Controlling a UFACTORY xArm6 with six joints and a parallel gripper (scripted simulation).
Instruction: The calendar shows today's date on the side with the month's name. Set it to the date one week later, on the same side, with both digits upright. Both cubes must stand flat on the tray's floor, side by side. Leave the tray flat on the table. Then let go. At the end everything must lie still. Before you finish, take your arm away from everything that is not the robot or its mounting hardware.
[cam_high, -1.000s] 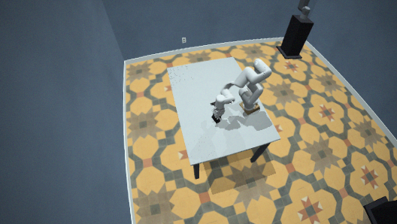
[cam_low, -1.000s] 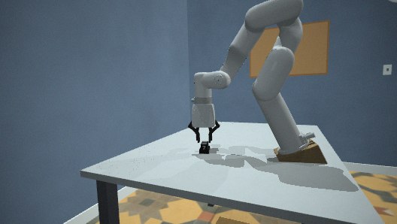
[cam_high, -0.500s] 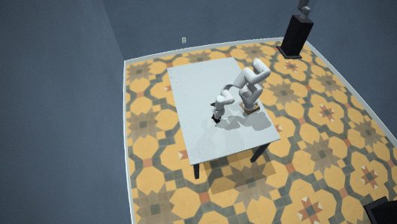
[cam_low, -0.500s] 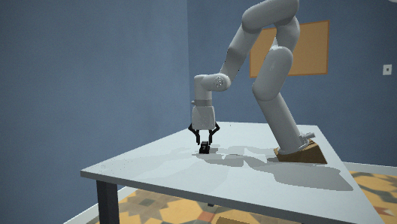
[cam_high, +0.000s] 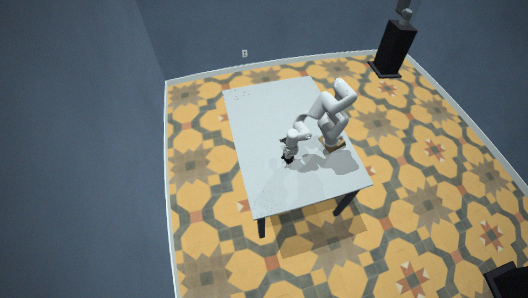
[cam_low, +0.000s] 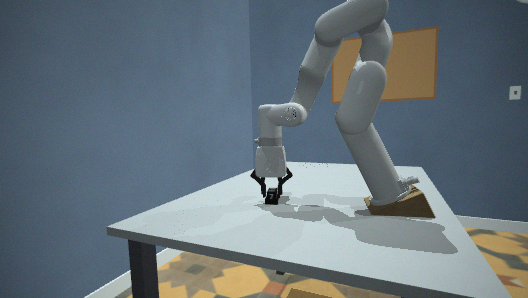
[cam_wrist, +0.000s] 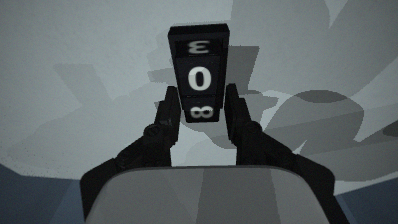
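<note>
Now: hand 3 cm above the black calendar tray, 2 cm to the left of it and 1 cm short of it.
</note>
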